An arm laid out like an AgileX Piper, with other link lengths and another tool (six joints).
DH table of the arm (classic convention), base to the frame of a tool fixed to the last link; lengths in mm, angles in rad. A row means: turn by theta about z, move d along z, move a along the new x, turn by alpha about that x. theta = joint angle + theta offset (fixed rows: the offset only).
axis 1: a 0, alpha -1.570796, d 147.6, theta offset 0
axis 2: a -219.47, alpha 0, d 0, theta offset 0.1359
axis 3: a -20.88, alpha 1.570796, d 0, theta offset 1.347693
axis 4: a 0, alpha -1.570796, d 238.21, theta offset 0
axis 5: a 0, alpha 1.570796, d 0, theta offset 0
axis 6: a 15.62, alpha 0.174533, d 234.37, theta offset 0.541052
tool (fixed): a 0, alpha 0, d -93.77, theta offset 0
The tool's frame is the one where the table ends.
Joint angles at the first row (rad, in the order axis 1, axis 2, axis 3, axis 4, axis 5, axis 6):
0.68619, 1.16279, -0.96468, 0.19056, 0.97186, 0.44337
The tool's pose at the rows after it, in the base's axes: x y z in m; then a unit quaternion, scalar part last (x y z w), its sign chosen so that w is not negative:
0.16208 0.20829 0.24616 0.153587 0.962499 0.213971 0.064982
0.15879 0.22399 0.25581 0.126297 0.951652 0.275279 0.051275
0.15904 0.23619 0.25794 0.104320 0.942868 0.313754 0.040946
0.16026 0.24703 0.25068 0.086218 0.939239 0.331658 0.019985
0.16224 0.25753 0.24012 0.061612 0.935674 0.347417 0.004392
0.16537 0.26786 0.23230 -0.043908 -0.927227 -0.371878 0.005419
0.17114 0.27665 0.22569 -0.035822 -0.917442 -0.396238 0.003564
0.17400 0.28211 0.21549 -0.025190 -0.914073 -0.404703 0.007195
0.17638 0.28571 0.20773 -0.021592 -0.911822 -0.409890 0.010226
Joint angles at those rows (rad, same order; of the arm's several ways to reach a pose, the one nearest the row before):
0.68620, 1.16572, -0.96465, 0.34188, 0.91537, 0.32180
0.68622, 1.18166, -0.96468, 0.51392, 0.85638, 0.18242
0.68620, 1.21713, -0.96467, 0.65184, 0.81483, 0.05285
0.68619, 1.27721, -0.96545, 0.76835, 0.80176, -0.06467
0.68620, 1.34723, -0.96547, 0.88716, 0.79167, -0.21035
0.68622, 1.41233, -0.96545, 1.02321, 0.77753, -0.36307
0.68621, 1.46958, -0.96547, 1.15268, 0.75277, -0.50630
0.68618, 1.52249, -0.96548, 1.23090, 0.75187, -0.61048
0.68621, 1.56060, -0.96545, 1.28455, 0.75051, -0.67694

